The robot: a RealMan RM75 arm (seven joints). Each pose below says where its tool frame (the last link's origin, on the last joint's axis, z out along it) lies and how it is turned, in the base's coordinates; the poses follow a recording.
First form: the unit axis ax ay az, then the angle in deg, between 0 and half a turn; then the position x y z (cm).
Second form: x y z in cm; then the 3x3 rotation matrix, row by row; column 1 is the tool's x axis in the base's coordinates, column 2 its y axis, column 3 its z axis. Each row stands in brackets. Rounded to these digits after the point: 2 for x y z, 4 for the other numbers.
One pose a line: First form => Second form
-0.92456, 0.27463, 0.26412, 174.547, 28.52, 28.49, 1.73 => [28.52, 28.49, 1.73], [[0.7103, -0.5318, -0.4612], [-0.4816, -0.8450, 0.2326], [-0.5134, 0.0569, -0.8563]]
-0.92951, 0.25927, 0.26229, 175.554, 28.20, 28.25, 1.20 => [28.20, 28.25, 1.20], [[0.7284, -0.5016, -0.4668], [-0.4609, -0.8628, 0.2079], [-0.5070, 0.0637, -0.8596]]
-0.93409, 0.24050, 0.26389, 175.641, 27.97, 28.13, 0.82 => [27.97, 28.13, 0.82], [[0.7454, -0.4687, -0.4740], [-0.4286, -0.8816, 0.1977], [-0.5106, 0.0558, -0.8580]]
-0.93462, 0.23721, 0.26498, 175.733, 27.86, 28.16, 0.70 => [27.86, 28.16, 0.70], [[0.7474, -0.4625, -0.4770], [-0.4231, -0.8848, 0.1951], [-0.5123, 0.0560, -0.8570]]
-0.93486, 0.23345, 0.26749, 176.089, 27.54, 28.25, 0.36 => [27.54, 28.25, 0.36], [[0.7482, -0.4542, -0.4836], [-0.4177, -0.8888, 0.1885], [-0.5155, 0.0610, -0.8547]]
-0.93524, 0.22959, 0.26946, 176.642, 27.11, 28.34, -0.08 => [27.11, 28.34, -0.08], [[0.7496, -0.4449, -0.4901], [-0.4133, -0.8929, 0.1784], [-0.5170, 0.0688, -0.8532]]
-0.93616, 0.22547, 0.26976, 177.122, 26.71, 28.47, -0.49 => [26.71, 28.47, -0.49], [[0.7529, -0.4354, -0.4934], [-0.4083, -0.8971, 0.1686], [-0.5161, 0.0746, -0.8533]]
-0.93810, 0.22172, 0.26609, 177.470, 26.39, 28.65, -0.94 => [26.39, 28.65, -0.94], [[0.7602, -0.4275, -0.4892], [-0.4040, -0.9008, 0.1593], [-0.5088, 0.0765, -0.8575]]
